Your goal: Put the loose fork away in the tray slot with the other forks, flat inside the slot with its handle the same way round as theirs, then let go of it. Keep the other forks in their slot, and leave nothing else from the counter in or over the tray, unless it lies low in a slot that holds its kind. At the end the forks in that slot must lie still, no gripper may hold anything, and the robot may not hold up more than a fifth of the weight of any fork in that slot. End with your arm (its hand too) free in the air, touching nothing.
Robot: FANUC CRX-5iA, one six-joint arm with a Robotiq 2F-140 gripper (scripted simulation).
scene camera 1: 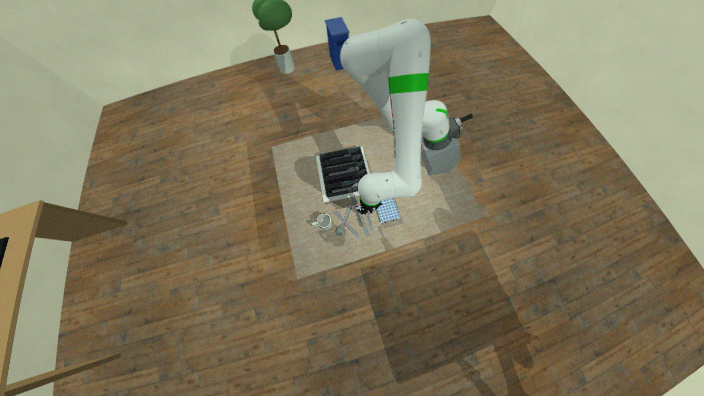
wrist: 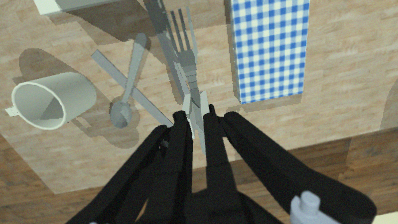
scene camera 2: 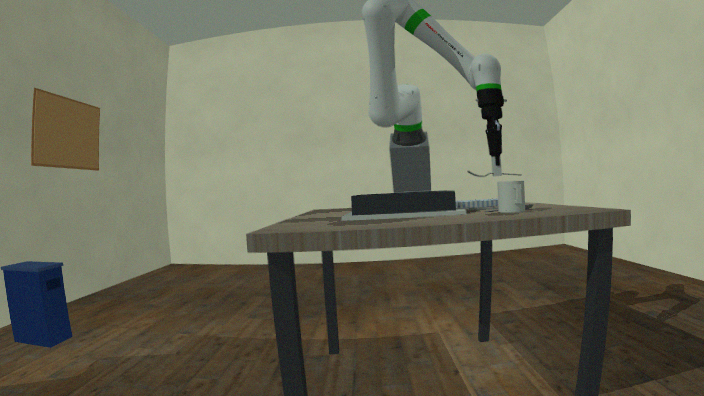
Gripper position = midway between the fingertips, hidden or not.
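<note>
From scene camera 2 I can see my gripper (scene camera 2: pixel 497 175), and there's a tray (scene camera 2: pixel 388 203) as well. With the wrist view, I see a knife (wrist: pixel 135 93), my gripper again (wrist: pixel 197 102), and a white mug (wrist: pixel 37 106).
</note>
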